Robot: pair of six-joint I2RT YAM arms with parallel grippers.
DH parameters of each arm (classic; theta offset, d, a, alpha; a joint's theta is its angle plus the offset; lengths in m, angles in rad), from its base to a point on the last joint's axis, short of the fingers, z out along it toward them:
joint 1: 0 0.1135 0.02 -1.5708
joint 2: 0 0 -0.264 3.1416
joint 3: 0.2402 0 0.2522 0
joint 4: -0.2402 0 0.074 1.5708
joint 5: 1.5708 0 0 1.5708
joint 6: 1.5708 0.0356 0 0
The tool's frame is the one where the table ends.
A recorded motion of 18 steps. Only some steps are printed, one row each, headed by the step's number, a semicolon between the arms.
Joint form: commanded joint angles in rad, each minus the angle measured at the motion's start. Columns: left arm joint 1, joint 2, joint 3, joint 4, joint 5, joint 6; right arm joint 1, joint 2, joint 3, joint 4, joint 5, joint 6.
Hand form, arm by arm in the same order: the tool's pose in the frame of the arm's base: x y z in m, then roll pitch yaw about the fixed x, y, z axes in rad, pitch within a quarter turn. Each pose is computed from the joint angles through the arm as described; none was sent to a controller.
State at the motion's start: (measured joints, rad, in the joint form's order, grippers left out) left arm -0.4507 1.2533 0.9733 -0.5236 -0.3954 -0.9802; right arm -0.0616 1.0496 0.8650 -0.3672 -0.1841 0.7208
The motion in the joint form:
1: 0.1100 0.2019 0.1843 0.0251 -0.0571 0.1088; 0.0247 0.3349 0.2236 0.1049 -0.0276 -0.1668
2: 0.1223 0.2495 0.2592 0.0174 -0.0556 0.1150; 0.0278 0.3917 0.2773 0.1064 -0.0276 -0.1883
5: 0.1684 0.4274 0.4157 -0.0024 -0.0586 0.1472; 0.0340 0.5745 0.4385 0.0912 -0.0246 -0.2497
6: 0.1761 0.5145 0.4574 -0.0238 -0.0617 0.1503; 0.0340 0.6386 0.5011 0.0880 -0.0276 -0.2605
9: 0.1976 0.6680 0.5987 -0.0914 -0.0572 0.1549; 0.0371 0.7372 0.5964 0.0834 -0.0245 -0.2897
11: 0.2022 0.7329 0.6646 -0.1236 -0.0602 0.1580; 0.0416 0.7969 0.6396 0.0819 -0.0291 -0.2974
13: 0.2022 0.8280 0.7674 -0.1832 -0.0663 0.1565; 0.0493 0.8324 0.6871 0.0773 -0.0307 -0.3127
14: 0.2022 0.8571 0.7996 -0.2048 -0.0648 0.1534; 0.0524 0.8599 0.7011 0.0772 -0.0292 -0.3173
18: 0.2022 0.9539 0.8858 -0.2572 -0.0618 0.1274; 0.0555 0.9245 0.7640 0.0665 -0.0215 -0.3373
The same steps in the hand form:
1: 0.3026 -0.0908 0.2855 -2.6622 0.7607 -2.2288; 0.3153 -0.0042 0.3013 2.3344 0.7245 2.3475
2: 0.3172 -0.0917 0.2950 -2.6411 0.7686 -2.2070; 0.3299 -0.0037 0.3027 2.3493 0.7388 2.3717
5: 0.3629 -0.0890 0.2856 -2.7241 0.7709 -2.2373; 0.3755 -0.0030 0.2957 2.4246 0.7537 2.4593
6: 0.3795 -0.0906 0.2660 -2.8124 0.7473 -2.2904; 0.3921 -0.0033 0.2935 2.4343 0.7559 2.4744
9: 0.4122 -0.0905 0.2469 -2.9090 0.7084 -2.3392; 0.4172 -0.0029 0.2876 2.4641 0.7692 2.5118
11: 0.4254 -0.0918 0.2389 -2.9485 0.6955 -2.3607; 0.4309 -0.0011 0.2781 2.4808 0.7576 2.5359
13: 0.4428 -0.0960 0.2269 -3.0076 0.6722 -2.3938; 0.4406 0.0022 0.2790 2.4857 0.7726 2.5571
14: 0.4477 -0.0973 0.2228 -3.0240 0.6606 -2.4022; 0.4463 0.0034 0.2721 2.5005 0.7644 2.5718
18: 0.4623 -0.1011 0.2029 -3.0683 0.6210 -2.4093; 0.4614 0.0045 0.2644 2.5305 0.7679 2.6012

